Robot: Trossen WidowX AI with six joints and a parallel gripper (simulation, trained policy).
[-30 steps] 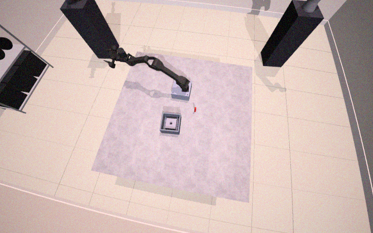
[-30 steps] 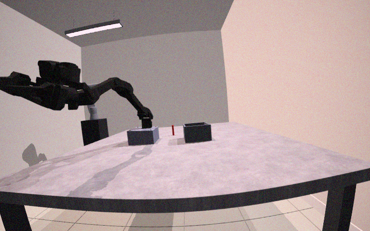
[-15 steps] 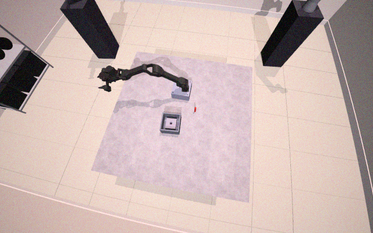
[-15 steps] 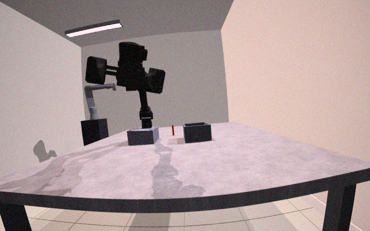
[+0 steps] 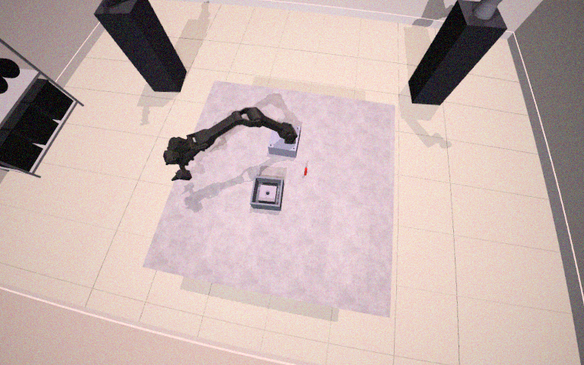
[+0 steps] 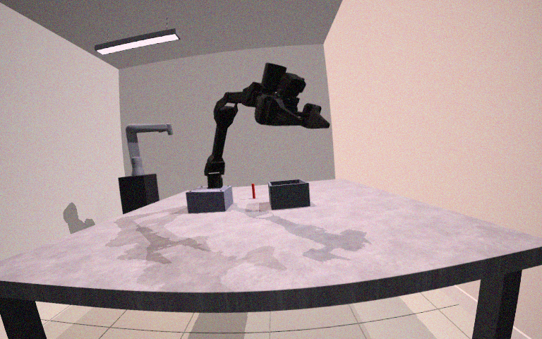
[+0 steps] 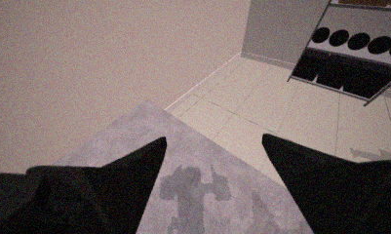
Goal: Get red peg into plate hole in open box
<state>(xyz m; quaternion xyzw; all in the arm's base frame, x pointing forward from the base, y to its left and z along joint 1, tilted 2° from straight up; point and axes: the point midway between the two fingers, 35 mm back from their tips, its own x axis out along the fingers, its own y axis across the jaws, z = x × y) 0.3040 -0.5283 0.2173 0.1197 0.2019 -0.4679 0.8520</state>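
Right now the red peg is 14 cm behind my gripper tip, 66 cm to the left of it and 23 cm below it. From my gripper tip the other things lie so: grey box: 1 cm ahead, 45 cm to the left, 25 cm below.
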